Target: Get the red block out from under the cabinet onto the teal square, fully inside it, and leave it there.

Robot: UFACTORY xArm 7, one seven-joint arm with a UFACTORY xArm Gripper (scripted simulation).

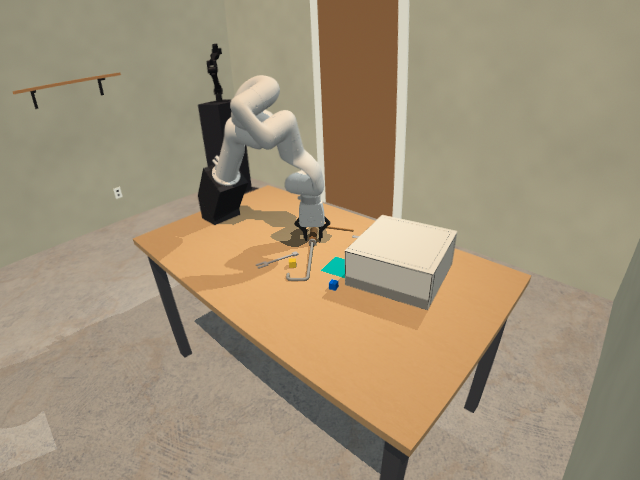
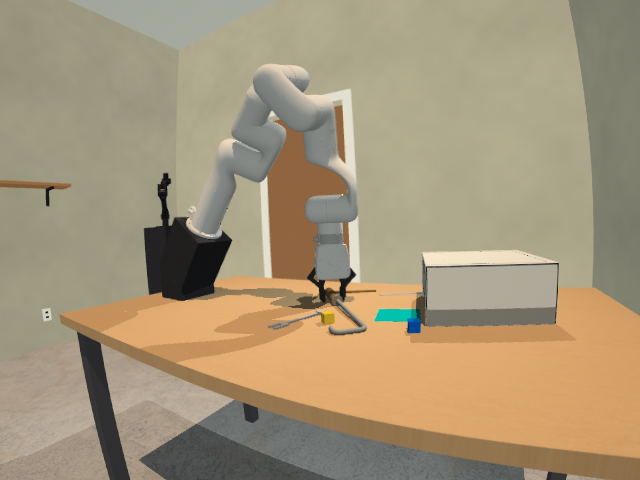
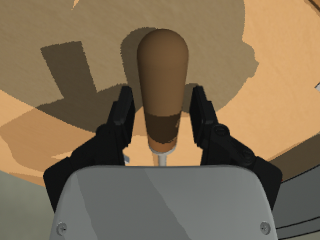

In view: my gripper (image 2: 332,300).
My gripper shows as well in image 1 (image 1: 313,239) and in image 3 (image 3: 162,98).
